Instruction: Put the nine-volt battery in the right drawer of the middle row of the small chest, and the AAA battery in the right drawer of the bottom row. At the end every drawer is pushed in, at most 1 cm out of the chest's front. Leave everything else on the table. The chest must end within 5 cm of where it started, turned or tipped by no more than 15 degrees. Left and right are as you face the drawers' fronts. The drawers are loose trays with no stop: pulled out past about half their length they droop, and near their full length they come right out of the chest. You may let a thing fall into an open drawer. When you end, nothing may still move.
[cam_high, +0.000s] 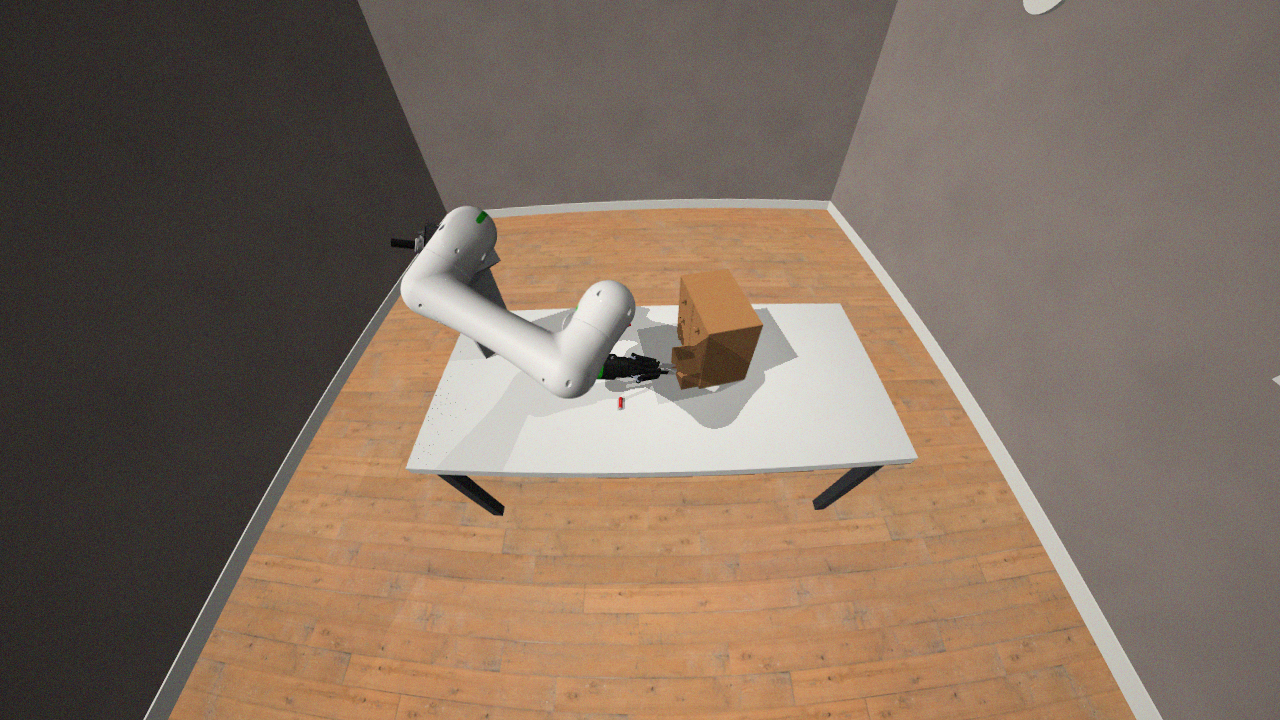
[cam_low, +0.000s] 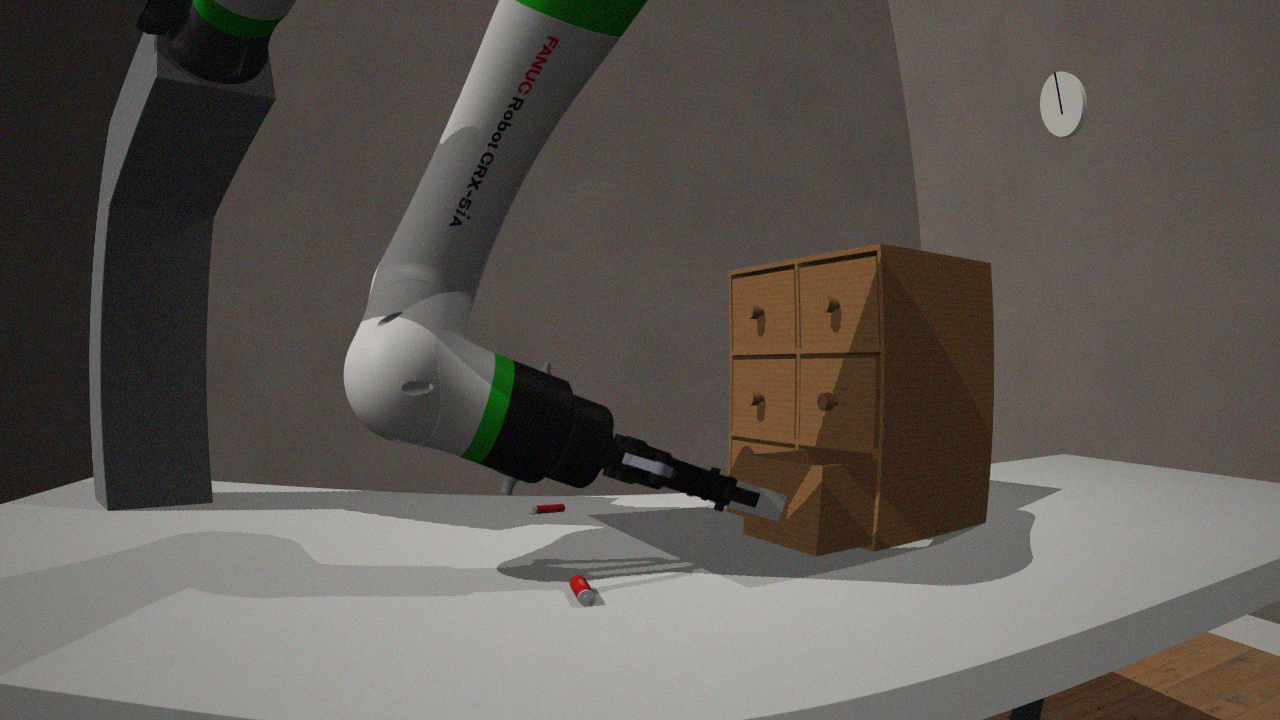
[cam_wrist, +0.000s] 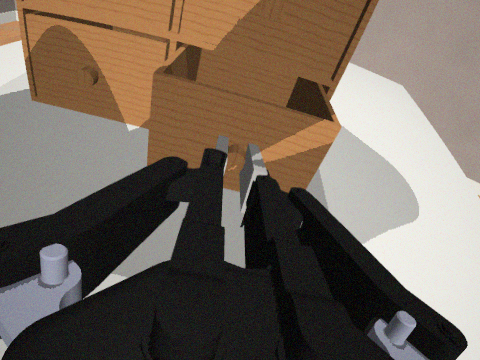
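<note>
Right now the red AAA battery is 40 mm behind my hand, 330 mm to the left of it and 50 mm below it. The rest, counted from my hand: black nine-volt battery (260 mm ahead, 40 mm to the right, 60 mm above).
</note>
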